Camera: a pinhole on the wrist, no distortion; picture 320 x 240 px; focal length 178.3 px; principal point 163.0 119.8 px. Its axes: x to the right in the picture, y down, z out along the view. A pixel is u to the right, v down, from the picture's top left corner.
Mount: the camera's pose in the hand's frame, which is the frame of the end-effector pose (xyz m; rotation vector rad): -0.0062 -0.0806 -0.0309 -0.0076 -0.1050 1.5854
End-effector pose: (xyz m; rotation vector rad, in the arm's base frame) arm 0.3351 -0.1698 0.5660 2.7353 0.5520 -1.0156
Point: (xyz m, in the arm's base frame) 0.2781 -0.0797 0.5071
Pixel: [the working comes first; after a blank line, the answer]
In the camera's frame: -0.0219 -0.0360 0.0826

116 42
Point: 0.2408 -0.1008 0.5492
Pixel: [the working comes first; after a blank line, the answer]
In the camera's frame: -0.0153 0.0237 0.0829

130 171
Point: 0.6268 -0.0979 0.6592
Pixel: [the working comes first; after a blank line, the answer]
In the camera's frame: 0.1163 -0.1538 -0.2521

behind the camera
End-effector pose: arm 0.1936 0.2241 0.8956 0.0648 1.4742 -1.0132
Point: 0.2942 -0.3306 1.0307
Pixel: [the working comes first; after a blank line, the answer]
In the camera's frame: -0.2432 -0.1883 0.4704

71 48
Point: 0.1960 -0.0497 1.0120
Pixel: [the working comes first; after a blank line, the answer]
In the camera's frame: -0.1338 -0.0641 0.2225

56 68
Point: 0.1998 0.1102 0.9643
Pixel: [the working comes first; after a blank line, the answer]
In the camera's frame: -0.0146 -0.0148 0.1166

141 97
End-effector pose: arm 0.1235 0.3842 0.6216 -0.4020 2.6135 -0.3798
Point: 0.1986 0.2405 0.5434
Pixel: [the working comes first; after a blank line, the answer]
In the camera's frame: -0.0320 -0.0343 0.1622

128 82
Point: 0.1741 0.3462 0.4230
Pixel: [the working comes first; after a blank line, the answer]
In the camera's frame: 0.1136 -0.0742 0.2209

255 60
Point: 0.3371 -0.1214 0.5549
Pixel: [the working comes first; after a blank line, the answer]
In the camera's frame: -0.3895 -0.0404 0.3120

outside the picture
